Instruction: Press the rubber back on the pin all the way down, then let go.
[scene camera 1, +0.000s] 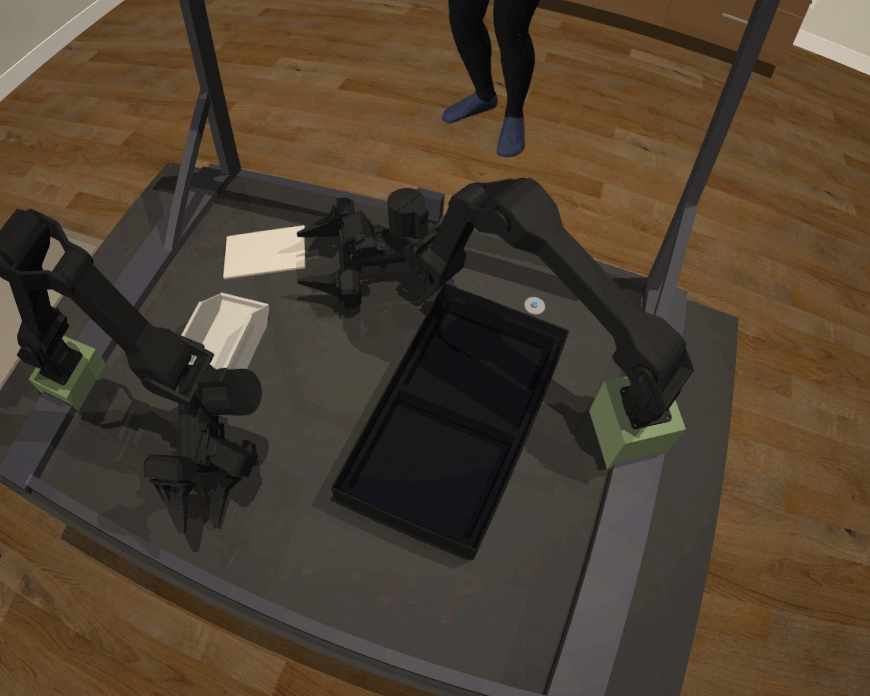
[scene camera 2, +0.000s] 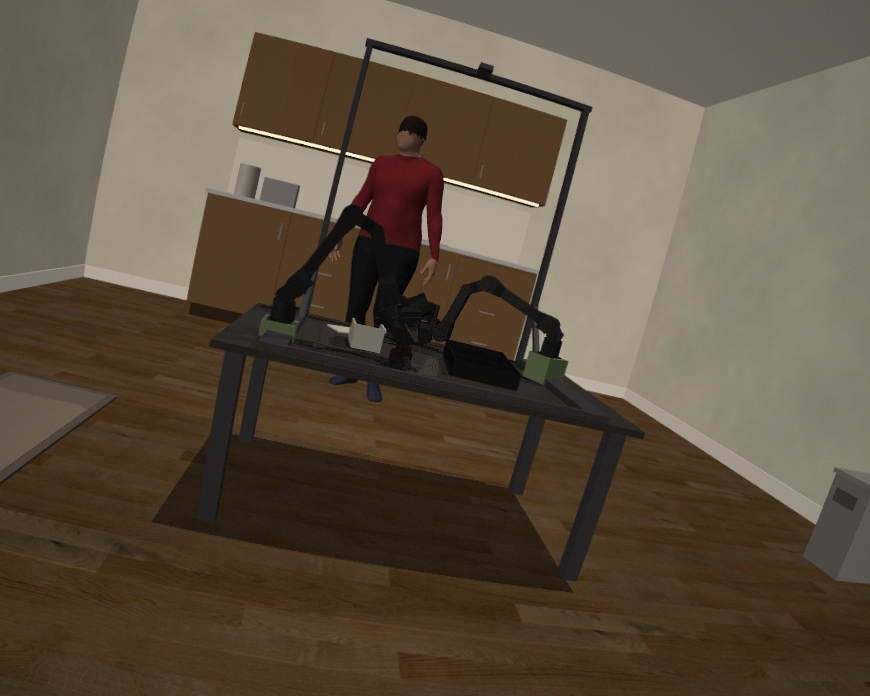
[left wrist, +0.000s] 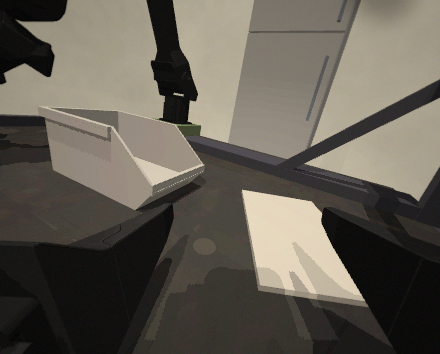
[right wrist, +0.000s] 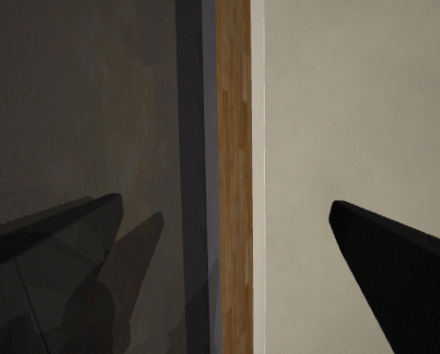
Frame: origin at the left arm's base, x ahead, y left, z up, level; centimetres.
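Seen in the pictures: left gripper, between the fingertips: (scene camera 1: 297, 257) (scene camera 2: 380, 324) (left wrist: 246, 212); right gripper, between the fingertips: (scene camera 1: 199, 529) (scene camera 2: 412, 355) (right wrist: 228, 207); left arm's base, origin of its link: (scene camera 1: 645, 405) (scene camera 2: 549, 355); right arm's base, origin of its link: (scene camera 1: 61, 364) (scene camera 2: 280, 320) (left wrist: 175, 121).
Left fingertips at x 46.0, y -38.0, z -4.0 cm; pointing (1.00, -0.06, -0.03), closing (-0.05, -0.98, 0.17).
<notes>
Offsets run from my left fingertips to a thing's top centre. "spot": to the spot under its first point.
A small white disc with a blue piece at its middle (scene camera 1: 534, 304) lies on the table behind the black tray in scene camera 1. It looks like the pin with its rubber back, but is too small to tell how far down the rubber sits. It does not show in the wrist views. My left gripper (scene camera 1: 301, 257) (left wrist: 246, 212) is open and empty, low over the table at the white board's edge, well to the left of the disc in scene camera 1. My right gripper (scene camera 1: 201, 526) (right wrist: 228, 207) is open and empty near the table's front left, far from the disc.
The black divided tray @[dx -20.8, dy +30.9, dz -0.2 cm] (scene camera 1: 406, 527) (scene camera 2: 482, 366) stands between the disc and the table's front. A white bin @[spot: dx +12.2, dy +9.0, dz -4.1 cm] (scene camera 1: 232, 326) (scene camera 2: 366, 337) (left wrist: 90, 160) and a flat white board @[dx +6.5, dy -7.2, dz -4.8 cm] (scene camera 1: 253, 254) (left wrist: 280, 245) lie at the left. A person (scene camera 2: 406, 203) stands behind the table.
</notes>
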